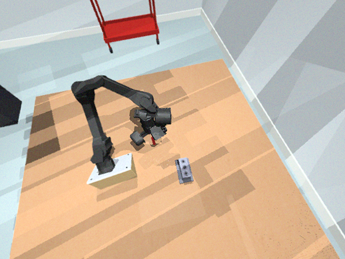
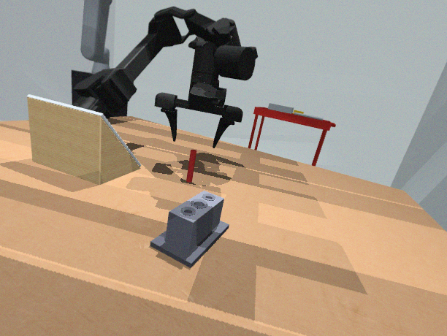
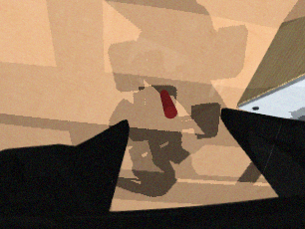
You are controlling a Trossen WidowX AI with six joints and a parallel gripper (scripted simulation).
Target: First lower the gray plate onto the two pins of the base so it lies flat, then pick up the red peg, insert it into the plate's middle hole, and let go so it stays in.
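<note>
The red peg is 50 mm below my gripper tip. From my gripper tip the other things lie so: base: 180 mm to the right, 120 mm ahead, 90 mm below; then gray plate: 180 mm to the right, 120 mm ahead, 50 mm below.
</note>
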